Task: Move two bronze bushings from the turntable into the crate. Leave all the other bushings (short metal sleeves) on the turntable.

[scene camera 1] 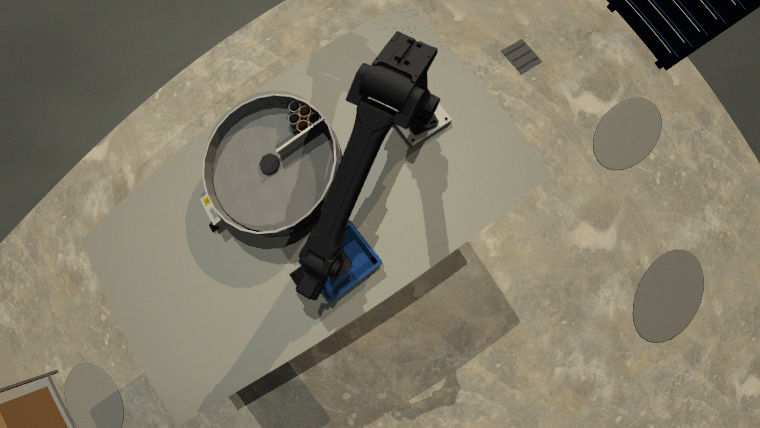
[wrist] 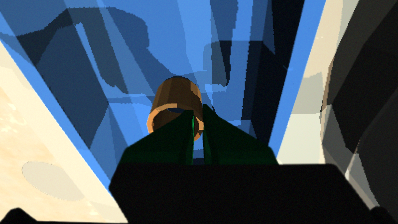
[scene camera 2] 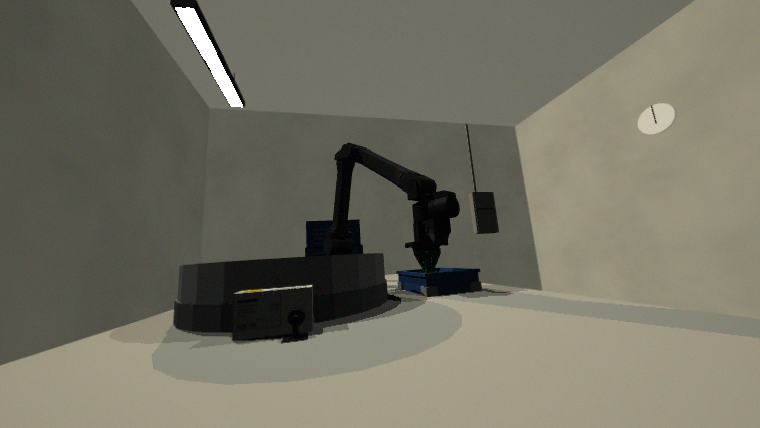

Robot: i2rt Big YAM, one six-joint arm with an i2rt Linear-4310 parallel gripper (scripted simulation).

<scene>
same spot on crate: [wrist: 98,75] = [scene camera 1: 348,284]
</scene>
